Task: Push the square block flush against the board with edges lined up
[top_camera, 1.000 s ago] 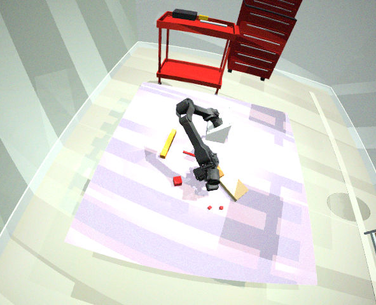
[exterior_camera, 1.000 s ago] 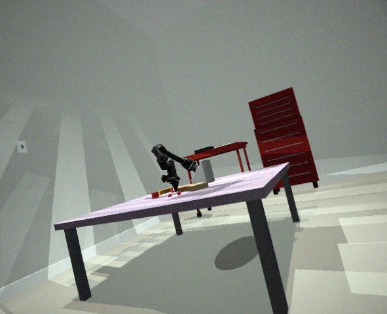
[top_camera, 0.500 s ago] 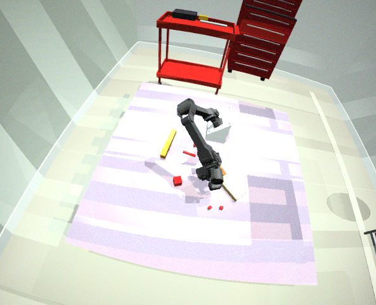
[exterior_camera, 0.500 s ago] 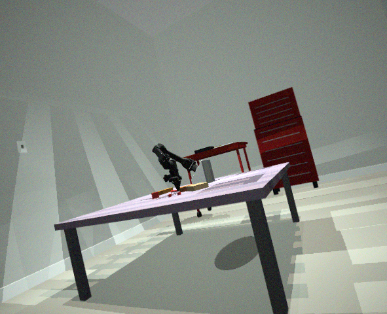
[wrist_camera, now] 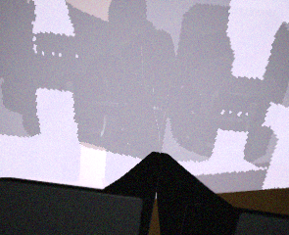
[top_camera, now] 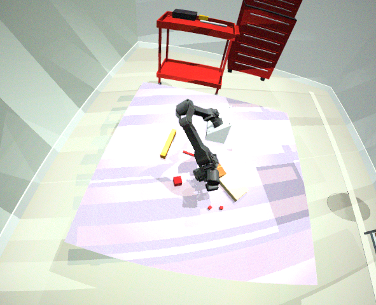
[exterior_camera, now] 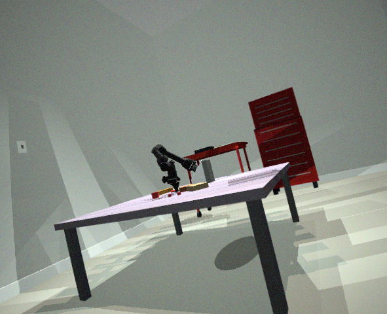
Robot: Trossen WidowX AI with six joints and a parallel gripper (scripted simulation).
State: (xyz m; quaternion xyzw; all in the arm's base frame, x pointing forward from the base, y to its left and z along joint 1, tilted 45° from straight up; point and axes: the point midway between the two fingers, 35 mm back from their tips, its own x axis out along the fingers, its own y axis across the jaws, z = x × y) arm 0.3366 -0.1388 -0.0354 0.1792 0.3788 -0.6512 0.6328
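Now: gripper tip 60 mm past the orange square block, 50 mm to the right of it and 10 mm below it. Round my gripper tip: cream board (30 mm ahead, 160 mm to the left, 10 mm above); red cube (20 mm ahead, 150 mm to the right, 20 mm above); thin red stick (170 mm behind, 90 mm to the right).
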